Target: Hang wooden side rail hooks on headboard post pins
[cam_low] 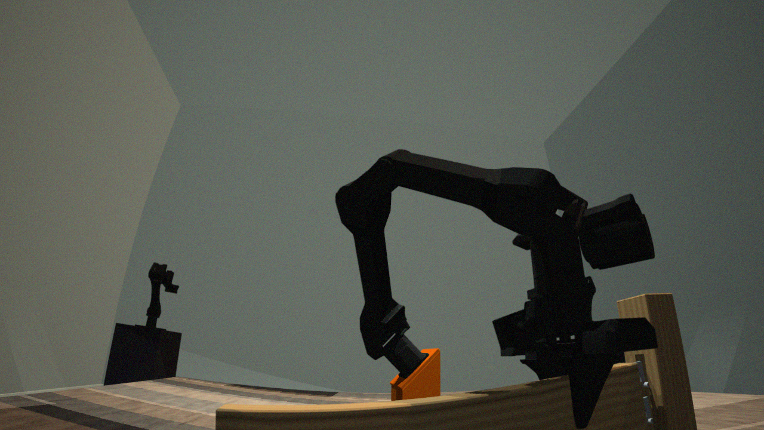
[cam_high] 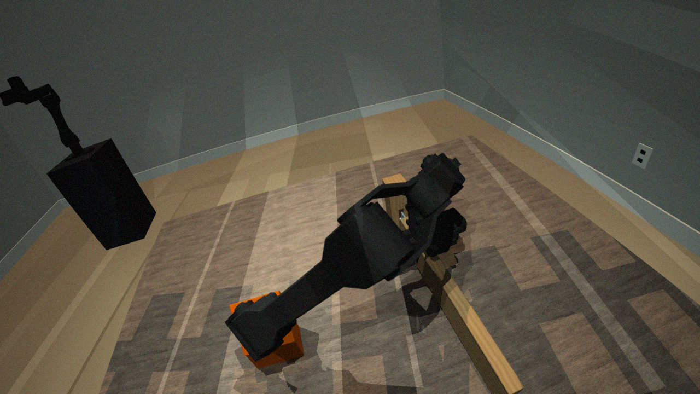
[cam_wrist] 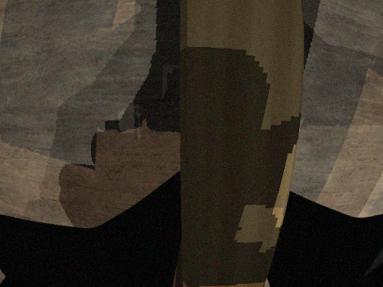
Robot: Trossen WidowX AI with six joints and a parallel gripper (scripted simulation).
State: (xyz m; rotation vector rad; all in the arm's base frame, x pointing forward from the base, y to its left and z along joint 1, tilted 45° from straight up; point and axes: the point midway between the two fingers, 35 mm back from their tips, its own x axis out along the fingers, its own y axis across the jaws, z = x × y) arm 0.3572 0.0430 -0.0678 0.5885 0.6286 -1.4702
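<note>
The headboard post is 14 cm to the left of my gripper tip and 4 cm above it.
</note>
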